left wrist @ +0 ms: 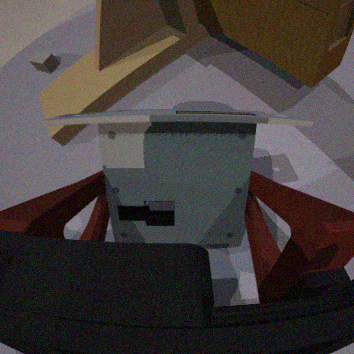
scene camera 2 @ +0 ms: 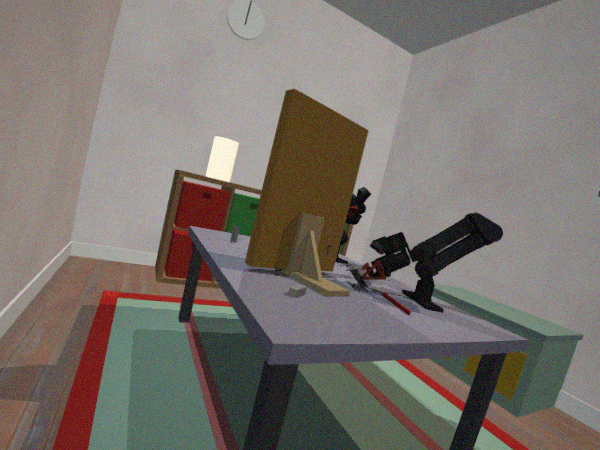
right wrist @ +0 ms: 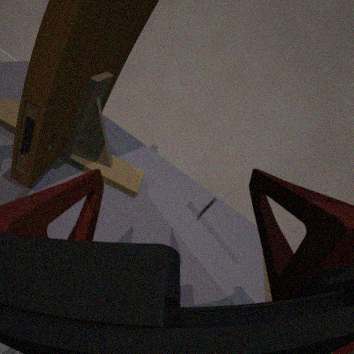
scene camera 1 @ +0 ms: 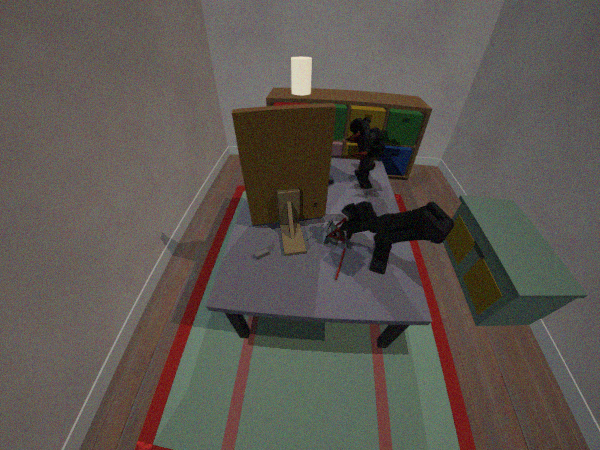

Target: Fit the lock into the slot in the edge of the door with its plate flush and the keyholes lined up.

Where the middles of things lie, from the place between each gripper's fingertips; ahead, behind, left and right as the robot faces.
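Labels:
The brown door (scene camera 2: 316,154) is 220 mm ahead of my left hand, 100 mm to the right of it and 260 mm above it. As for the tan wooden stand (scene camera 1: 288,200), my left gripper is 220 mm short of it, 60 mm below it and 100 mm to the left of it.
The tan wooden stand is 270 mm to the left of my right hand, 300 mm ahead of it and 200 mm below it. With the brown door, I find my right hand 270 mm to the right of it and 300 mm short of it.

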